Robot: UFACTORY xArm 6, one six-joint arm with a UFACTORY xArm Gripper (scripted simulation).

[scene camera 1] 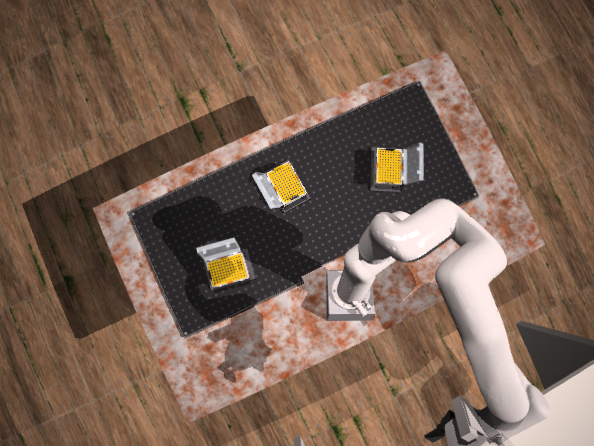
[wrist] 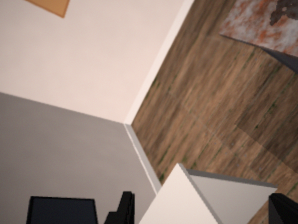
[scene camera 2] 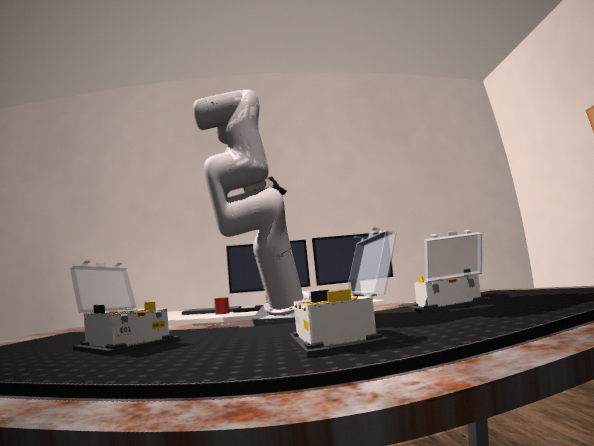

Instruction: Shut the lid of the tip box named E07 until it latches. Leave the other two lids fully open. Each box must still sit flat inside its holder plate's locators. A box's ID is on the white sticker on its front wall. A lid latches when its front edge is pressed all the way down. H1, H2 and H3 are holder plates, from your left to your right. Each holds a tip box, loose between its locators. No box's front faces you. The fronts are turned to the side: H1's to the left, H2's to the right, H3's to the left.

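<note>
From scene camera 2 I can see a tip box (scene camera 2: 332, 323), but in the wrist view that box is out of frame.
</note>
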